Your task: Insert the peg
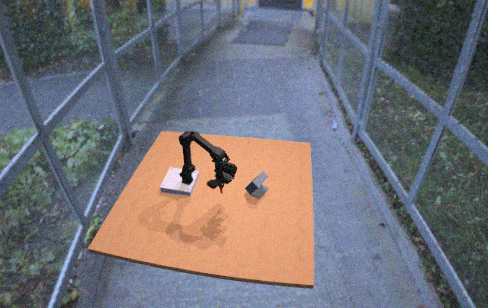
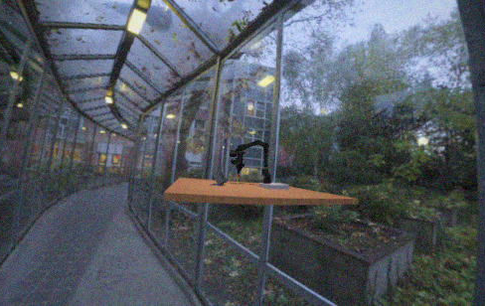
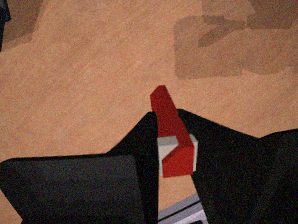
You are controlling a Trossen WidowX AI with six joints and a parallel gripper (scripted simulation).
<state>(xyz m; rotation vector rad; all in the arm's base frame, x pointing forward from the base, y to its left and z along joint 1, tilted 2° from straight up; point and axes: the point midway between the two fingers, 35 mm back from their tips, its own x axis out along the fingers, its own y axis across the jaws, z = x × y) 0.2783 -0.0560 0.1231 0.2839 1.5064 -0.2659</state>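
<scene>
The grey sloped panel is 170 mm ahead of my gripper tip, 180 mm to the left of it and 50 mm below it. Also, from my gripper tip: red peg (20 mm above).
</scene>
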